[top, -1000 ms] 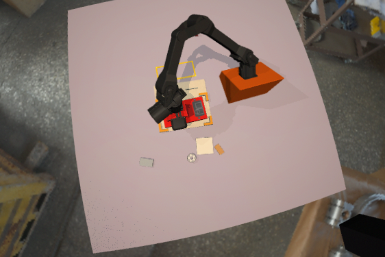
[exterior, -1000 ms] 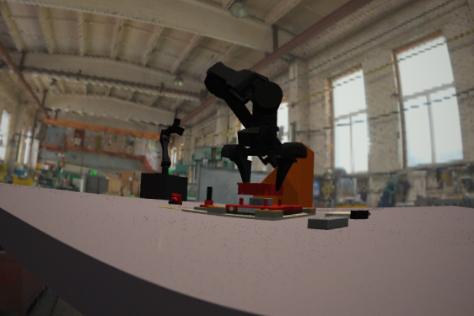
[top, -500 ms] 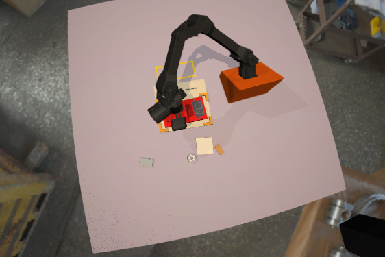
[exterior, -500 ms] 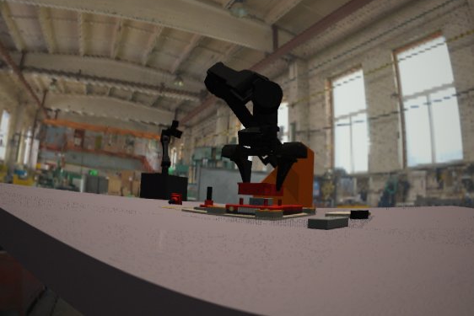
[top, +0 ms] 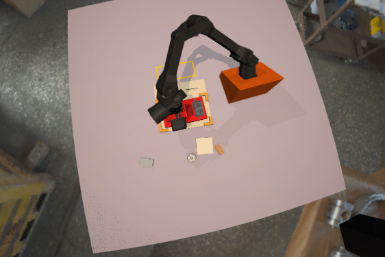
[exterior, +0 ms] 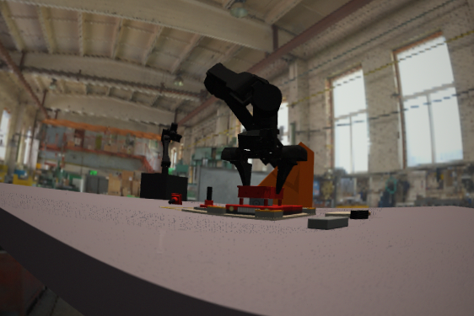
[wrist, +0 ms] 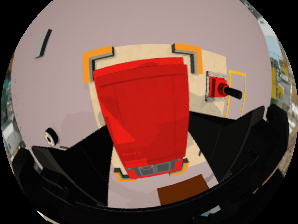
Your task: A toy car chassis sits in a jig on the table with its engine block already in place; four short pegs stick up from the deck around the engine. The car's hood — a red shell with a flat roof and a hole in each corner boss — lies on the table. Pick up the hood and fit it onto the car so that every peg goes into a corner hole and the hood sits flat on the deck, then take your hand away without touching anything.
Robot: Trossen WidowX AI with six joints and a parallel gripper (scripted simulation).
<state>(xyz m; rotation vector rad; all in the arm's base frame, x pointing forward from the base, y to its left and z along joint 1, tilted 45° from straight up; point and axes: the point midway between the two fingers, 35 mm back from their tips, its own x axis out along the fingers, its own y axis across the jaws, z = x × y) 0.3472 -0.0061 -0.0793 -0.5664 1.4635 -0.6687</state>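
Now: the grey engine block 30 mm below my gripper tip. Also, from my gripper tip: red hood (10 mm above); beige square tile (180 mm to the left, 90 mm behind, 50 mm below).
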